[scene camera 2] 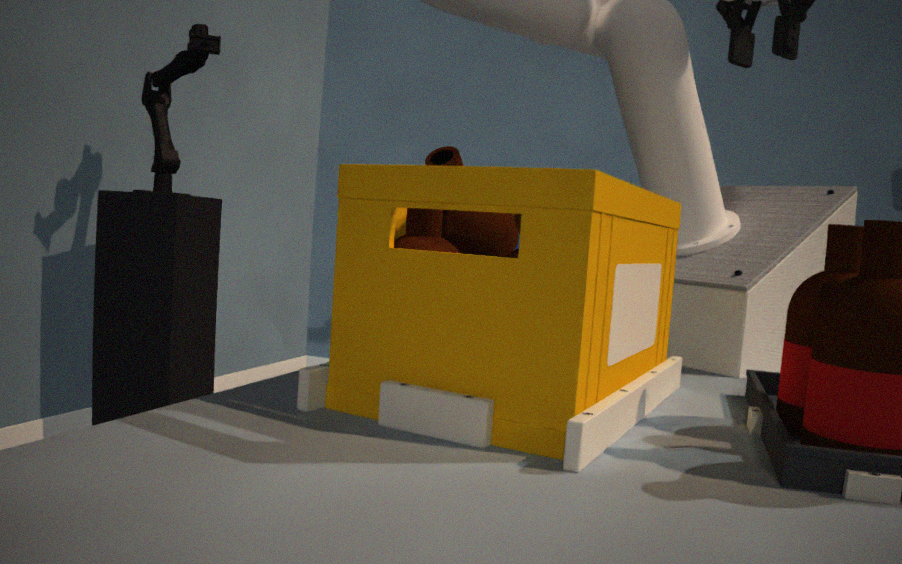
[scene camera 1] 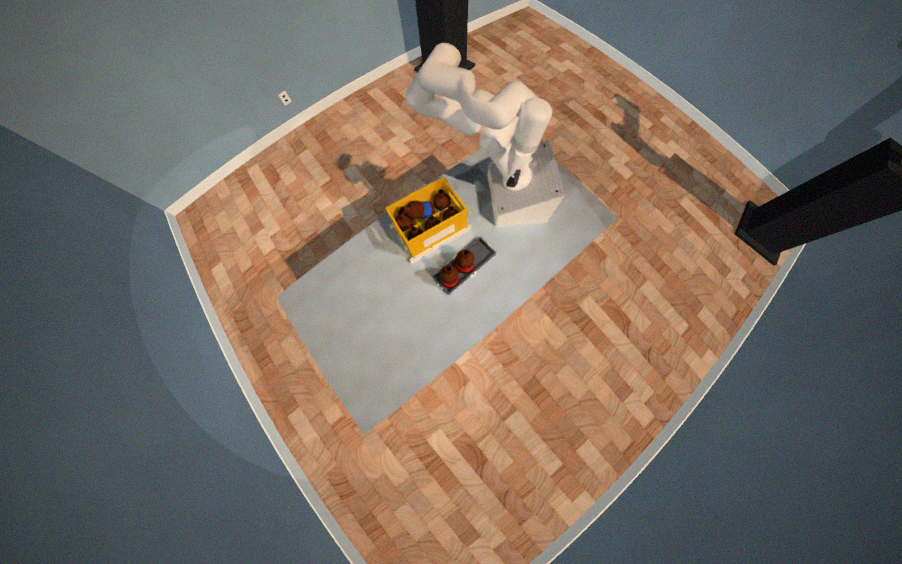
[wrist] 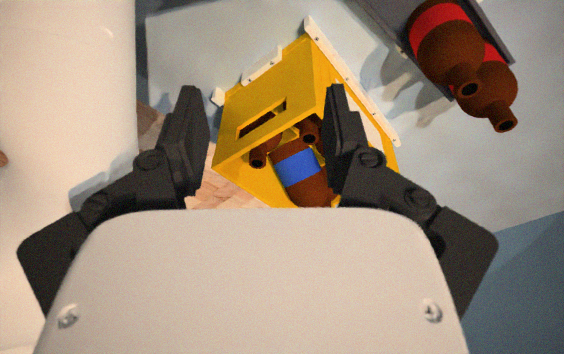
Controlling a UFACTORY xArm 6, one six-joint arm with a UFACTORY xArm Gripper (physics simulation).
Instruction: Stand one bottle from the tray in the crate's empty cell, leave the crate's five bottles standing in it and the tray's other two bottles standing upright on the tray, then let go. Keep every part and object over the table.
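Seen in the pictures: gripper, between the fingertips: [scene camera 2: 761, 61] [scene camera 1: 511, 178] [wrist: 264, 109]; arm's base, origin of its link: [scene camera 2: 692, 235].
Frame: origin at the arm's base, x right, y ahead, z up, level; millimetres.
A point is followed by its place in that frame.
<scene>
The yellow crate [scene camera 1: 417, 246] {y 499, x 131, z -51 mm} [scene camera 2: 458, 305] {y 504, x 221, z -67 mm} [wrist: 296, 75] {y 263, x 81, z -62 mm} holds several brown bottles. A blue-banded bottle [scene camera 1: 419, 209] {y 388, x 209, z 11 mm} [wrist: 298, 167] {y 348, x 202, z -21 mm} lies tilted across the crate's top, over other bottles; the cells under it are partly hidden. A tilted bottle neck [scene camera 2: 444, 156] {y 439, x 249, z 35 mm} rises above the rim. Two red-banded bottles [scene camera 1: 464, 259] {y 427, x -57, z -29 mm} [scene camera 1: 449, 276] {y 517, x -56, z -31 mm} stand upright on the dark tray [scene camera 1: 481, 251] {y 314, x -66, z -148 mm} [scene camera 2: 818, 469] {y 545, x -2, z -140 mm} [wrist: 380, 17] {y 338, x -18, z -135 mm}; they overlap in scene camera 2. My gripper [scene camera 1: 513, 178] {y 160, x -37, z 190 mm} [scene camera 2: 763, 56] {y 160, x -37, z 190 mm} [wrist: 264, 109] {y 160, x -37, z 190 mm} is open and empty, high up near the robot's base, apart from crate and tray.
White blocks [scene camera 2: 435, 412] {y 514, x 229, z -136 mm} [scene camera 2: 621, 409] {y 471, x 109, z -131 mm} stand against the crate's foot. The robot's base box [scene camera 1: 525, 199] {y 73, x -91, z 7 mm} [scene camera 2: 711, 319] {y 144, x -7, z -95 mm} is beside the crate. The tray lies close along the crate's labelled side. A black pedestal [scene camera 2: 156, 299] with a dark arm stands behind at the left.
</scene>
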